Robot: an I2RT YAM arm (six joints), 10 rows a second.
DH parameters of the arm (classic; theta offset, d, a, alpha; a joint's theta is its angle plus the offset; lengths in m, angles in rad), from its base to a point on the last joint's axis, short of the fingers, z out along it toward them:
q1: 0 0.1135 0.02 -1.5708
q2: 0 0 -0.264 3.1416
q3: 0.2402 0 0.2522 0
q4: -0.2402 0 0.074 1.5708
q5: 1.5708 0 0 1.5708
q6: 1.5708 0.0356 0 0
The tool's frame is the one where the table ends.
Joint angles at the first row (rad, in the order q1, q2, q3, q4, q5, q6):
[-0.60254 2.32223 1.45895 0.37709 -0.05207 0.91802]
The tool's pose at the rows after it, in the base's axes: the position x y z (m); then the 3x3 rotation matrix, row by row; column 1 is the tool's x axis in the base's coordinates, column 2 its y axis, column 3 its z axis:
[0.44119 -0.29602 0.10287], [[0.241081 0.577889 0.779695], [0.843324 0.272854 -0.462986], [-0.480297 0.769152 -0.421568]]
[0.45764 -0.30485 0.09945], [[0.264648 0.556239 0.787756], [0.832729 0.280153 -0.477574], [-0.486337 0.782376 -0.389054]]
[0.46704 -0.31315 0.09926], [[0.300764 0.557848 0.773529], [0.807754 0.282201 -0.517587], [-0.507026 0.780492 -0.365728]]
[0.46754 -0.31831 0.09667], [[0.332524 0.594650 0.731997], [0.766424 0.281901 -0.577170], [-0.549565 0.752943 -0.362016]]
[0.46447 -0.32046 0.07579], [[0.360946 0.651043 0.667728], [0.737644 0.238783 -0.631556], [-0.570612 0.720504 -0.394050]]
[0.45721 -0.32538 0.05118], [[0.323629 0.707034 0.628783], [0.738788 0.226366 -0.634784], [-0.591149 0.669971 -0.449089]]
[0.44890 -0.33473 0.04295], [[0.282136 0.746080 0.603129], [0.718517 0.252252 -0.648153], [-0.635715 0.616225 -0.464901]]
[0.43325 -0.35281 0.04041], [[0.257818 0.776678 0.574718], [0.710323 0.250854 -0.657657], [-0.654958 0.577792 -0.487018]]
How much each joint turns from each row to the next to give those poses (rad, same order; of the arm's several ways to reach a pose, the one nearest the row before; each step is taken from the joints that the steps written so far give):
[0.00801 0.10833 0.15868 0.00000 -0.00114 0.06981]
[0.00420 0.07286 0.11025 -0.00152 0.01144 0.00916]
[-0.00038 0.04695 0.08052 -0.00802 0.04082 -0.00267]
[-0.00267 0.01829 0.02326 -0.00192 0.07020 -0.02709]
[-0.00115 0.03855 0.00003 -0.00001 0.08048 -0.00153]
[-0.01372 0.04155 -0.00004 -0.02096 0.01260 -0.03547]
[-0.02176 0.01451 -0.00002 -0.00417 0.00685 -0.07058]
[-0.04349 0.00039 0.00002 -0.02404 -0.01297 -0.04883]

